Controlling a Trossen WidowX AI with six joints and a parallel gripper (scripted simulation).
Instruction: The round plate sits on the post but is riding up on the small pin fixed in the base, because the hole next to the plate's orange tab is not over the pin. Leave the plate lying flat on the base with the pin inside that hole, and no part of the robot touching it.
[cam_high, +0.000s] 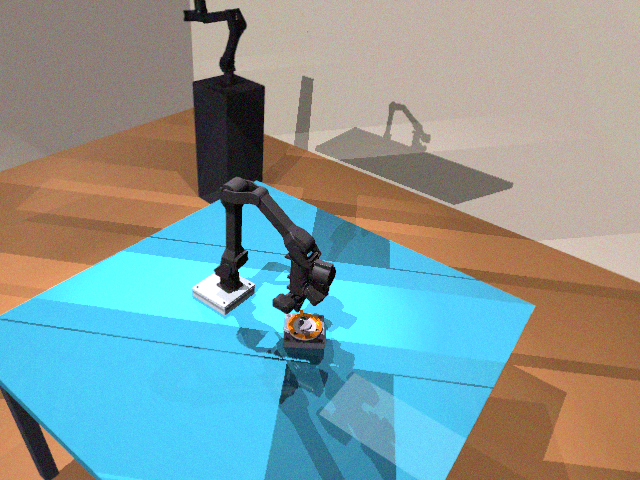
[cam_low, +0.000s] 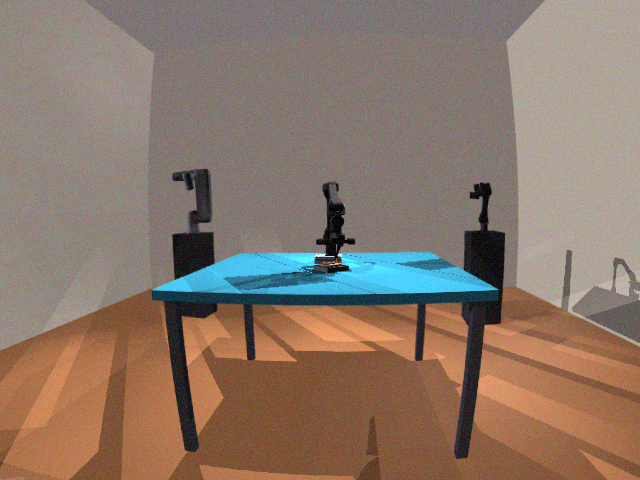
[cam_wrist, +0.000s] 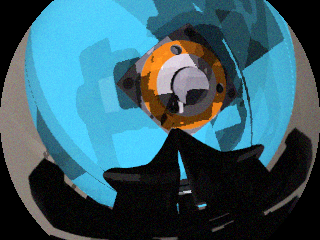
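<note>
The square grey base is 5 cm ahead of my gripper tip, 2 cm to the right of it and 2 cm below it.
</note>
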